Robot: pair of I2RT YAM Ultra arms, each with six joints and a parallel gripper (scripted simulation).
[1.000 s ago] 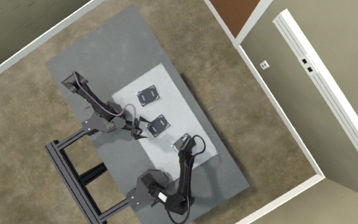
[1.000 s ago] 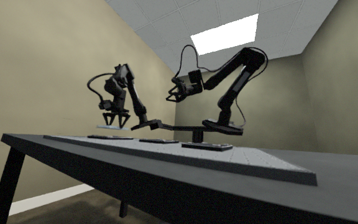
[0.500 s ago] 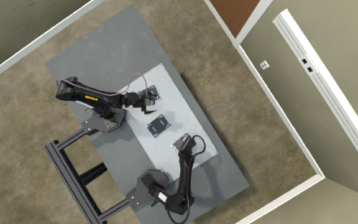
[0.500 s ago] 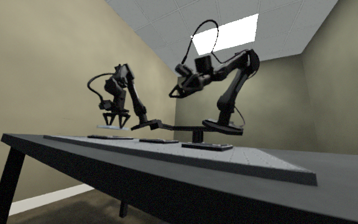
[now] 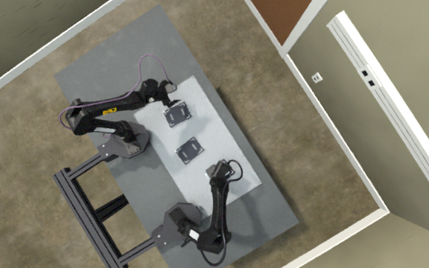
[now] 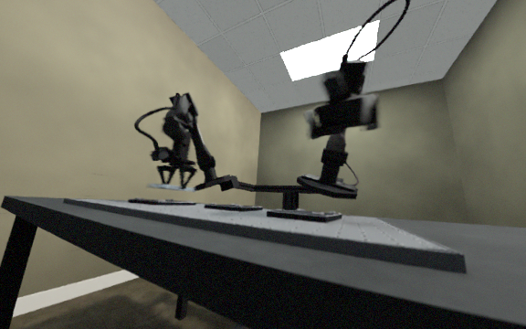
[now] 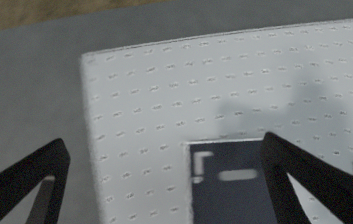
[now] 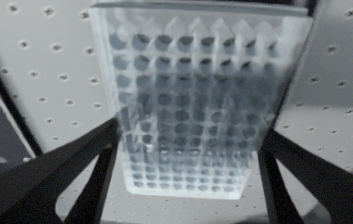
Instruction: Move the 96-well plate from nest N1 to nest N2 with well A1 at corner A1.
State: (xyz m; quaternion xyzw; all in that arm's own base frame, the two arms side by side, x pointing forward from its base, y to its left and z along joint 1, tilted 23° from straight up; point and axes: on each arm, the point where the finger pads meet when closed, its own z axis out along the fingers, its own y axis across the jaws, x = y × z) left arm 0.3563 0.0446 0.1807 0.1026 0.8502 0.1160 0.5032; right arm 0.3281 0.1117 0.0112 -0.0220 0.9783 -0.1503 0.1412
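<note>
The clear 96-well plate is 52 cm to the right of my left hand, 11 cm below it and 7 cm behind it.
</note>
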